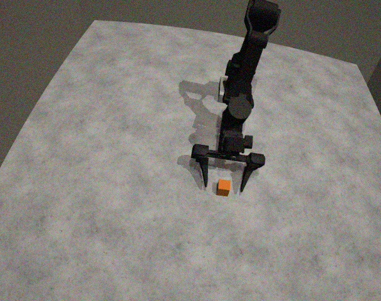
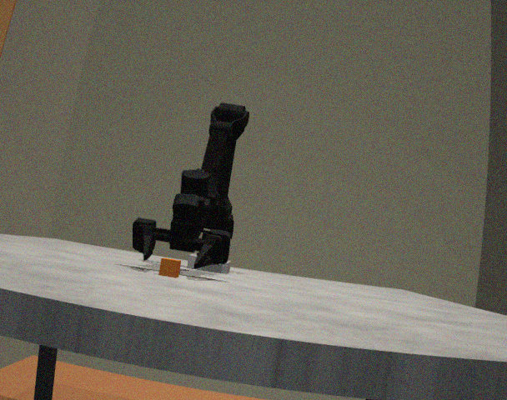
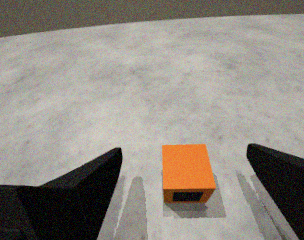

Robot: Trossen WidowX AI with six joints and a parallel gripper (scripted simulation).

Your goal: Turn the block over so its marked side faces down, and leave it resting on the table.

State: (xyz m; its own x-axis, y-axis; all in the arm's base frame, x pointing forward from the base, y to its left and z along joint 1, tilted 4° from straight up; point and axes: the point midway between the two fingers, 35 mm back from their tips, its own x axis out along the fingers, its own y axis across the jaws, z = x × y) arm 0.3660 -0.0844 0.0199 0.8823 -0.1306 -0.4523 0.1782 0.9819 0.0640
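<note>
Right now the block is 20 mm behind my gripper tip and 10 mm below it.
</note>
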